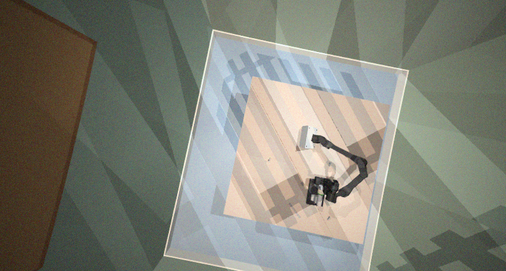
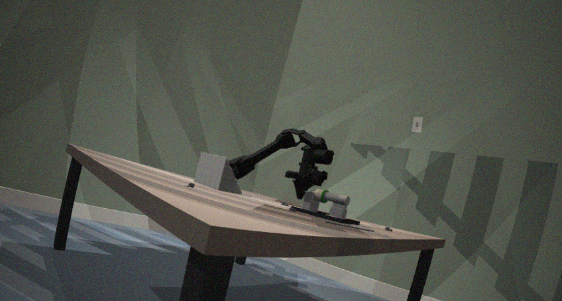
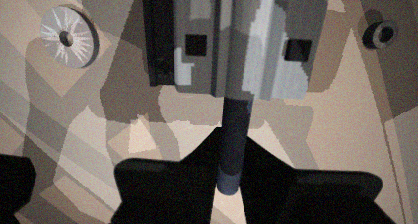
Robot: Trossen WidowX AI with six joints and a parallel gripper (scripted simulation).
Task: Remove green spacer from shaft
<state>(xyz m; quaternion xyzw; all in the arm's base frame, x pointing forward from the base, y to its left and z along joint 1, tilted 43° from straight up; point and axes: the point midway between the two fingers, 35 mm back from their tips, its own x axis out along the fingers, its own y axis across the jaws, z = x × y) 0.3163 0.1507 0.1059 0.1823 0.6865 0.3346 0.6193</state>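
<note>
Right now my gripper tip is 50 mm short of the dark shaft, 30 mm below it and 10 mm to the right of it. Also, from my gripper tip: green spacer (120 mm ahead, 30 mm above, 20 mm to the left).
</note>
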